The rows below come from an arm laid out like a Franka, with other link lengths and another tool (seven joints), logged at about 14 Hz.
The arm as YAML. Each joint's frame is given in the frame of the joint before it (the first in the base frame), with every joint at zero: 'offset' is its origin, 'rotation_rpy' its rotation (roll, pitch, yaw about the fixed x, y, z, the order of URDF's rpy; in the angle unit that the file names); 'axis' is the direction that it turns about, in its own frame. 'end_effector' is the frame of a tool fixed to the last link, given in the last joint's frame.
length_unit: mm
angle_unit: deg
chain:
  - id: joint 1
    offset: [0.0, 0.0, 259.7]
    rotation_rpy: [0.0, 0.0, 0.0]
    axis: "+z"
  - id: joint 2
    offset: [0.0, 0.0, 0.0]
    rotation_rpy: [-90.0, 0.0, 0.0]
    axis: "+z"
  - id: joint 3
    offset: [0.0, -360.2, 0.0]
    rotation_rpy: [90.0, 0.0, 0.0]
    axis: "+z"
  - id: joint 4
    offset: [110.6, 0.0, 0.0]
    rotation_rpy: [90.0, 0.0, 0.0]
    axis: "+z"
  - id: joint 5
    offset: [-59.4, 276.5, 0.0]
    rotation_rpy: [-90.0, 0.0, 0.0]
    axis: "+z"
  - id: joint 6
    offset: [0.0, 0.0, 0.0]
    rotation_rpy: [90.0, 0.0, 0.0]
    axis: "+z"
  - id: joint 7
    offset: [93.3, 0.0, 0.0]
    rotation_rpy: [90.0, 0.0, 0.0]
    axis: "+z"
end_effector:
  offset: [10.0, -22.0, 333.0]
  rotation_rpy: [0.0, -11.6, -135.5]
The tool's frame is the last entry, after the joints.
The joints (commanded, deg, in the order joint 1, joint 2, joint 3, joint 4, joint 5, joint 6, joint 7), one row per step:
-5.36, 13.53, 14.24, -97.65, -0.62, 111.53, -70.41
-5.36, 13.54, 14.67, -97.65, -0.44, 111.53, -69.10
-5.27, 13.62, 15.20, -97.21, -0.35, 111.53, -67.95
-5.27, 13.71, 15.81, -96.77, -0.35, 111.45, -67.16
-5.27, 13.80, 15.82, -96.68, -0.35, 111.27, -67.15
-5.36, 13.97, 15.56, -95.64, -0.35, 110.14, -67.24
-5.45, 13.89, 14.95, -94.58, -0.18, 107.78, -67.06
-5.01, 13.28, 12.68, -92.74, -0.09, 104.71, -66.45
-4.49, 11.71, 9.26, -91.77, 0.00, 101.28, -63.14
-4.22, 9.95, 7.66, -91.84, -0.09, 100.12, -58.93
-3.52, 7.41, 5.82, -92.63, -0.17, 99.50, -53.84
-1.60, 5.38, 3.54, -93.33, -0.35, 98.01, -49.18
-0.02, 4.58, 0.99, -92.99, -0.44, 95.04, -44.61
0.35, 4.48, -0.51, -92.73, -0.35, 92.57, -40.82
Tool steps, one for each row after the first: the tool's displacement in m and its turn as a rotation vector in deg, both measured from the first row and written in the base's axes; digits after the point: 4 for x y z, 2 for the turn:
-0.0005, 0.0054, 0.0003, 0.27, 0.10, -0.95
0.0014, 0.0123, 0.0027, 0.57, -0.19, -1.55
0.0027, 0.0185, 0.0050, 0.80, -0.42, -1.77
0.0022, 0.0185, 0.0045, 0.79, -0.24, -1.77
0.0029, 0.0149, 0.0077, 0.72, 0.02, -2.02
-0.0026, 0.0079, 0.0115, 0.48, 1.26, -2.88
-0.0055, -0.0097, 0.0233, -0.20, 1.94, -5.23
-0.0146, -0.0361, 0.0380, -1.28, 2.97, -11.29
-0.0190, -0.0478, 0.0515, -1.85, 2.56, -16.77
-0.0250, -0.0574, 0.0682, -2.25, 1.53, -22.97
-0.0365, -0.0608, 0.0793, -2.87, 1.68, -27.93
-0.0502, -0.0691, 0.0843, -3.75, 3.48, -33.42
-0.0614, -0.0777, 0.0838, -4.50, 5.61, -38.30

